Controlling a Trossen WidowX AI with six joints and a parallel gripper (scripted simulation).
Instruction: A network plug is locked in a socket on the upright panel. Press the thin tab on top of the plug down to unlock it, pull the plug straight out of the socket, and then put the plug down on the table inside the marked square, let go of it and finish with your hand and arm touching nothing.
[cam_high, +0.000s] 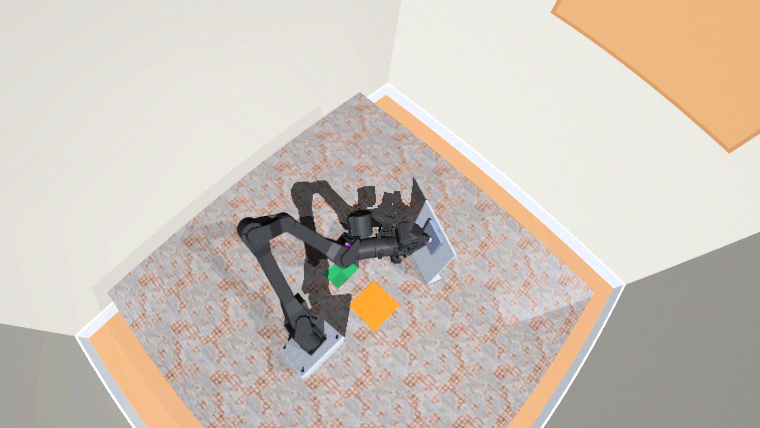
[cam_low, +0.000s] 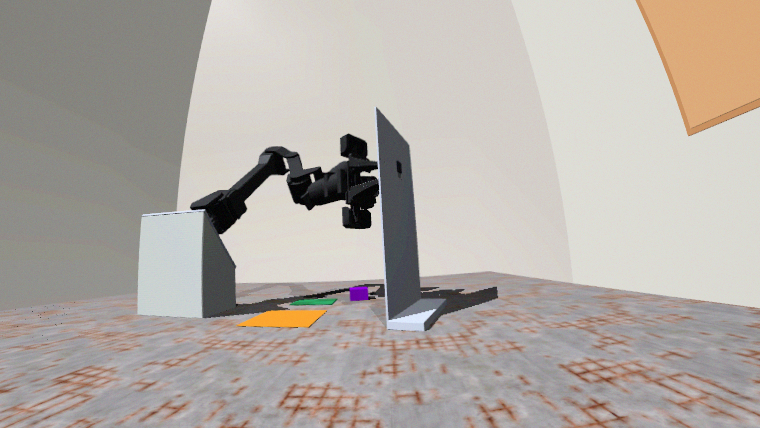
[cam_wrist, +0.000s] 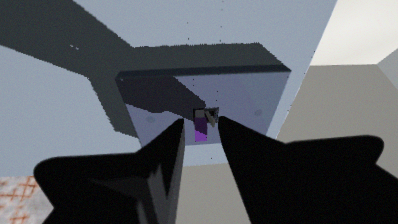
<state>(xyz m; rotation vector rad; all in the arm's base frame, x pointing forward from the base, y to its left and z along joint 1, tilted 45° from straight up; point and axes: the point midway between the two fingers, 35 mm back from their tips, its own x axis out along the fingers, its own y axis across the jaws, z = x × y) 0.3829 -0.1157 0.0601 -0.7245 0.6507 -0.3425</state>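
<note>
The network plug lies right at my gripper tip. Round my gripper tip: green square (250 mm below, 180 mm behind, 170 mm to the left); then upright panel (100 mm below, 20 mm ahead, 10 mm to the right); then orange square (250 mm below, 190 mm behind, 10 mm to the left).
</note>
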